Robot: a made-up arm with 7 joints.
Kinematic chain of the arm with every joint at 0, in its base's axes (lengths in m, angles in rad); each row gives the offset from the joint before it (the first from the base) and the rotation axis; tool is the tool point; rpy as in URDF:
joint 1: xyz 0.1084 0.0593 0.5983 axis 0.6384 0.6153 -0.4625
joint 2: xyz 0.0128 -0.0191 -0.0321 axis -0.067 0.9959 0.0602
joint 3: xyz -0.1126 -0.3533 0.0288 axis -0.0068 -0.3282 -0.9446
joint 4: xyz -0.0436 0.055 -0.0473 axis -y
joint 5: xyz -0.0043 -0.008 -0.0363 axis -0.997 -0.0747 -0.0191
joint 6: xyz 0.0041 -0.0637 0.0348 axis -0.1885 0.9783 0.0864
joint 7: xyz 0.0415 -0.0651 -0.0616 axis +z
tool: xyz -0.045 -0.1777 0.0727 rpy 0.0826 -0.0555 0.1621
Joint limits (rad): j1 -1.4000..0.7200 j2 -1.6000..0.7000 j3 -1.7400..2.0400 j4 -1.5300..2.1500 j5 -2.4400..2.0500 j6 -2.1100..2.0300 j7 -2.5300..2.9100
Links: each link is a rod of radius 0.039 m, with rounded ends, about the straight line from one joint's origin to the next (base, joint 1, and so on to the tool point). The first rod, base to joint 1, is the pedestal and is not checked.
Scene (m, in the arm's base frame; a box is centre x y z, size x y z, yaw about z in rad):
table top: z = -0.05
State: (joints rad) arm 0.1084 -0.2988 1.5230 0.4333 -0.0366 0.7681 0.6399
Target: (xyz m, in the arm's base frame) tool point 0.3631 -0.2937 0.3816
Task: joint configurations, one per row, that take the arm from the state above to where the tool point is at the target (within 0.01 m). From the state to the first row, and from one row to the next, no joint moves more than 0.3 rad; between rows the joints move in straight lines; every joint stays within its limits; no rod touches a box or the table.
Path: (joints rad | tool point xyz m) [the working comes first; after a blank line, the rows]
Joints at the target: -0.6359 -1.3144 2.0400 0.4307 -0.0557 0.6277 0.1432
Straight joint move there: clear.

1: -0.0777 -0.5527 1.6522 0.4326 -0.0414 0.7330 0.5157 | -0.1148 -0.4026 0.3192
2: -0.2637 -0.8066 1.7815 0.4320 -0.0461 0.6979 0.3915 | 0.0358 -0.3932 0.2811
3: -0.4498 -1.0605 1.9108 0.4313 -0.0509 0.6628 0.2674 | 0.2083 -0.3613 0.3010
4: -0.6359 -1.3144 2.0400 0.4307 -0.0557 0.6277 0.1432 | 0.3631 -0.2937 0.3816

